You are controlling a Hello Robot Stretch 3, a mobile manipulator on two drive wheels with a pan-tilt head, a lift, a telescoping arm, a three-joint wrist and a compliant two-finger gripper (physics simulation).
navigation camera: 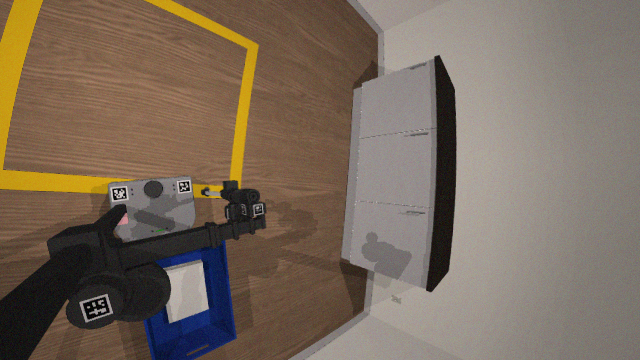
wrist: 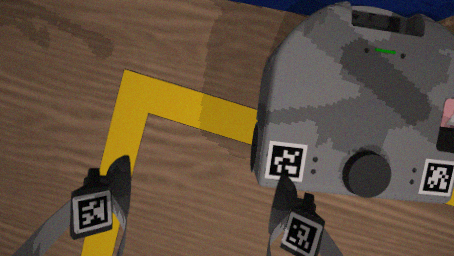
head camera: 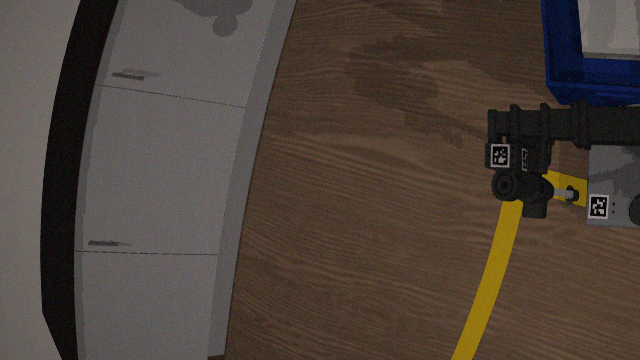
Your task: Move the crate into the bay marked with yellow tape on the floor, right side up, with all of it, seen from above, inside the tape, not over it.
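Places are measured from the robot's base along level axes (x down, y right, z back), in centimetres.
Pixels of known places: gripper, fingertip midpoint: (navigation camera: 218, 190) (wrist: 203, 185); robot's base at its link origin: (navigation camera: 153, 187) (wrist: 326, 151) (head camera: 639, 209).
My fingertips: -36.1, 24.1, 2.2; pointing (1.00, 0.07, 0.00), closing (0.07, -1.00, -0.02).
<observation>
Ahead of a thing's pixels: the offset from my fingertips to its top centre, as dx, dy, dz. "spot": to the spot under its first point.
The blue crate @(+14.1, -17.9, +56.0) (head camera: 555, 60) (navigation camera: 227, 300) (wrist: 310, 4) stands right side up on the floor, outside the taped bay, with a white block @(+29.0, -17.9, +55.9) (head camera: 610, 30) (navigation camera: 187, 290) inside it. Part of the crate is cut off in the head view and covered by the arm in the navigation view. The yellow tape (head camera: 492, 270) (navigation camera: 244, 115) (wrist: 172, 102) outlines the bay on the other side of the arm. My gripper (head camera: 570, 194) (navigation camera: 206, 192) (wrist: 203, 185) is open and empty, above the floor near a tape corner, apart from the crate.
My grey base (head camera: 612, 170) (navigation camera: 175, 210) (wrist: 320, 90) covers part of the tape side nearest the crate. The dark arm (head camera: 610, 125) (navigation camera: 175, 240) passes between base and crate in the navigation view. A grey cabinet @(spot: -13.6, +130.5, +1.1) (head camera: 160, 170) (navigation camera: 395, 170) stands against the wall (navigation camera: 540, 175).
</observation>
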